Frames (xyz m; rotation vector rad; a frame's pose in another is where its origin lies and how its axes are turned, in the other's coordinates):
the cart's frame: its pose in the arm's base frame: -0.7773 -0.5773 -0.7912 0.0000 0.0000 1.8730
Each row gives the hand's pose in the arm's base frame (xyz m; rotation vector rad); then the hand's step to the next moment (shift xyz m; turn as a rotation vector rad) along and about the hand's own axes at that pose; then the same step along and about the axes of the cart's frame.
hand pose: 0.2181 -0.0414 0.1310 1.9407 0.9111 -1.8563
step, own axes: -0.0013 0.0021 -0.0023 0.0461 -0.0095 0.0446
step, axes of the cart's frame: -0.0014 -0.0029 0.0011 0.0034 0.0434 -0.0481
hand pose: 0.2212 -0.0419 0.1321 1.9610 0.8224 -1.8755
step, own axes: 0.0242 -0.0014 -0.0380 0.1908 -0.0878 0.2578
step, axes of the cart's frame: 0.0179 -0.0363 -0.0198 0.0360 0.2647 -0.1981
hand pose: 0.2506 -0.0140 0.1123 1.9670 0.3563 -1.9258
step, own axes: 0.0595 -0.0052 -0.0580 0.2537 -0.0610 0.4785
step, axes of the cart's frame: 0.0083 -0.0576 -0.0596 -0.0257 0.4787 -0.2592
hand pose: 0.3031 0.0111 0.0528 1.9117 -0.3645 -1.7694
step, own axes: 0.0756 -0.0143 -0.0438 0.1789 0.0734 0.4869
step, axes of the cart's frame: -0.0332 -0.0419 -0.0706 -0.0980 0.4993 -0.1248
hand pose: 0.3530 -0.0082 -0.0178 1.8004 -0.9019 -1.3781
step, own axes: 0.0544 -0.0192 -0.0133 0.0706 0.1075 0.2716
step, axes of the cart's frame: -0.0407 -0.0144 -0.0405 -0.0603 0.2944 0.0011
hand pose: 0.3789 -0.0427 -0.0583 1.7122 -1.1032 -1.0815
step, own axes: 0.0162 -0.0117 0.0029 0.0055 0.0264 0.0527
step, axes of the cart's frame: -0.0131 -0.0003 -0.0154 -0.0048 0.0586 0.0072
